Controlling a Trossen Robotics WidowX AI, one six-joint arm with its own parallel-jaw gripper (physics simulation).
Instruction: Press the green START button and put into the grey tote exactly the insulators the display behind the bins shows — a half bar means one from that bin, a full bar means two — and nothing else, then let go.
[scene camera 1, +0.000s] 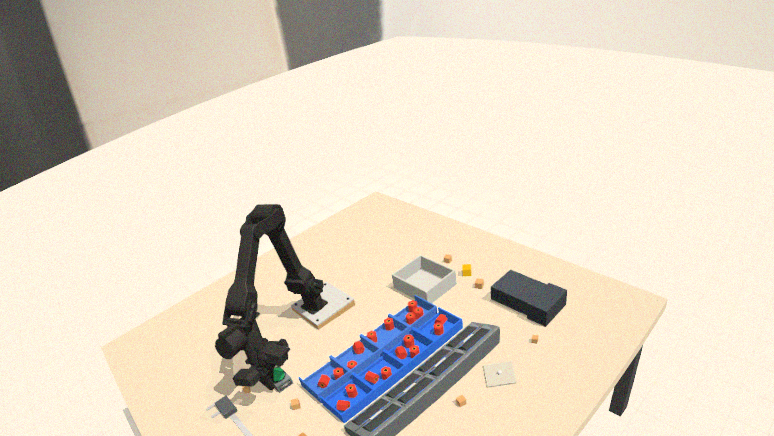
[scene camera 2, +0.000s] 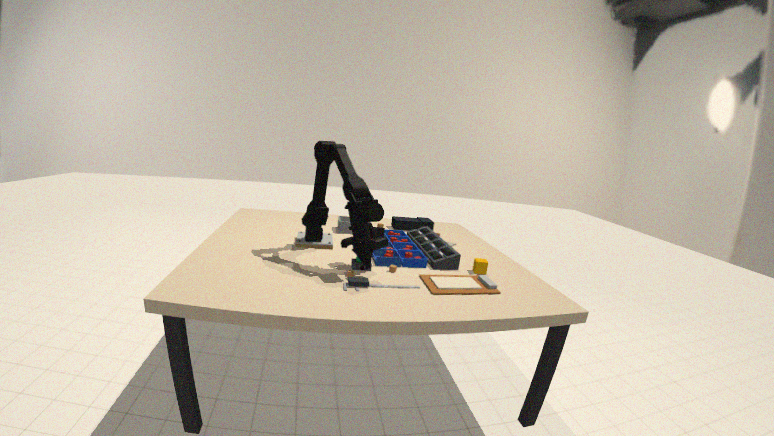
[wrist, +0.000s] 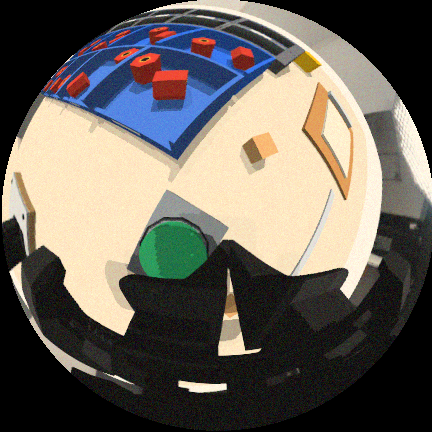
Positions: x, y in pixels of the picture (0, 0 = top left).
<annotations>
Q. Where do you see my gripper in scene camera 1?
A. At 271, 389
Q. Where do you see my gripper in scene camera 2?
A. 368, 268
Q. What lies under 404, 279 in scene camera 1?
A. A grey tote.
</annotations>
